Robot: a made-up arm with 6 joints. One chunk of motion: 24 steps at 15 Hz.
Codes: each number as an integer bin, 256 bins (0 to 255) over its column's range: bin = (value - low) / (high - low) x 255, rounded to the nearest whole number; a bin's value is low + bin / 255 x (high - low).
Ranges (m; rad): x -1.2..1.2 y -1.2..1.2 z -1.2..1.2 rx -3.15..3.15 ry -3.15..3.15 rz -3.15..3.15
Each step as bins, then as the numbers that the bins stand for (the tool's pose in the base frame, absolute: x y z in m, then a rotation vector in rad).
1 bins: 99 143 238 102 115 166
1 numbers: -0.2682 0.1459 1.0400 -0.6300 -0.3088 0.9512
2 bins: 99 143 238 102 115 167
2 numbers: -0.2682 0.1459 1.0400 -0.6300 -0.3088 0.9759
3 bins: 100 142 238 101 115 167
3 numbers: -0.2588 0.1365 1.0400 -0.6547 -0.3088 0.9759
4 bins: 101 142 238 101 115 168
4 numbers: -0.2494 0.1365 1.0400 -0.6547 -0.3088 1.0006
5 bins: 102 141 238 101 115 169
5 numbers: -0.2400 0.1271 1.0400 -0.6547 -0.3088 1.0253
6 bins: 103 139 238 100 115 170
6 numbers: -0.2306 0.1082 1.0400 -0.6794 -0.3088 1.0500
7 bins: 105 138 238 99 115 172
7 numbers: -0.2118 0.0988 1.0400 -0.7041 -0.3088 1.0994
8 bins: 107 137 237 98 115 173
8 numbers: -0.1929 0.0894 1.0306 -0.7288 -0.3088 1.1241
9 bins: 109 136 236 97 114 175
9 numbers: -0.1741 0.0800 1.0212 -0.7535 -0.3335 1.1735
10 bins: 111 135 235 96 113 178
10 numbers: -0.1553 0.0706 1.0118 -0.7782 -0.3582 1.2476
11 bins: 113 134 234 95 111 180
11 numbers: -0.1365 0.0612 1.0024 -0.8029 -0.4076 1.2971
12 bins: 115 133 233 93 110 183
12 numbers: -0.1176 0.0518 0.9929 -0.8524 -0.4324 1.3712
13 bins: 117 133 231 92 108 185
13 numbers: -0.0988 0.0518 0.9741 -0.8771 -0.4818 1.4206
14 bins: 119 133 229 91 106 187
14 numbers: -0.0800 0.0518 0.9553 -0.9018 -0.5312 1.4700
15 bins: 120 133 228 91 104 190
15 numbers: -0.0706 0.0518 0.9459 -0.9018 -0.5806 1.5441
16 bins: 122 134 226 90 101 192
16 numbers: -0.0518 0.0612 0.9271 -0.9265 -0.6547 1.5935
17 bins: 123 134 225 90 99 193
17 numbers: -0.0424 0.0612 0.9176 -0.9265 -0.7041 1.6182
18 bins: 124 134 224 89 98 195
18 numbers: -0.0329 0.0612 0.9082 -0.9512 -0.7288 1.6676
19 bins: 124 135 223 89 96 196
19 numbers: -0.0329 0.0706 0.8988 -0.9512 -0.7782 1.6924
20 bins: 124 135 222 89 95 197
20 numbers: -0.0329 0.0706 0.8894 -0.9512 -0.8029 1.7171
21 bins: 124 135 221 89 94 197
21 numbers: -0.0329 0.0706 0.8800 -0.9512 -0.8276 1.7171
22 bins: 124 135 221 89 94 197
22 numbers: -0.0329 0.0706 0.8800 -0.9512 -0.8276 1.7171
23 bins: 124 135 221 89 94 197
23 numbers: -0.0329 0.0706 0.8800 -0.9512 -0.8276 1.7171
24 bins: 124 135 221 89 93 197
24 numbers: -0.0329 0.0706 0.8800 -0.9512 -0.8524 1.7171
